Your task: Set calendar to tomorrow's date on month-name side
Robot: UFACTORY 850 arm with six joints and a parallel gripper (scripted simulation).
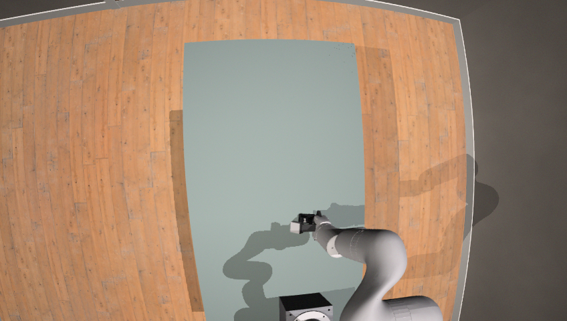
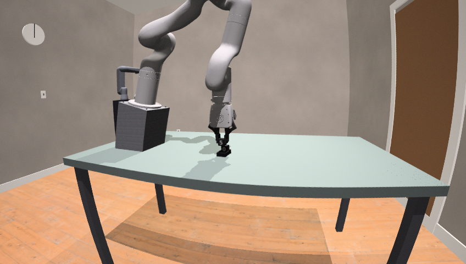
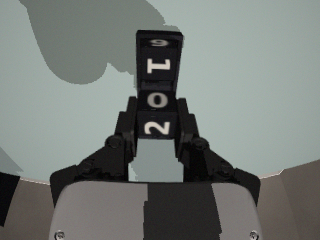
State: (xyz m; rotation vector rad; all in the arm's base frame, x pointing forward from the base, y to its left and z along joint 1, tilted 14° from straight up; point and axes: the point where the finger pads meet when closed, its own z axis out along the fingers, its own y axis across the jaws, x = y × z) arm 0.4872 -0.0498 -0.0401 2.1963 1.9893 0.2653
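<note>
Right now my hand is 1 cm above the black cube. The rest, counted from my hand: black tray: 2 cm to the left, 7 cm below.
</note>
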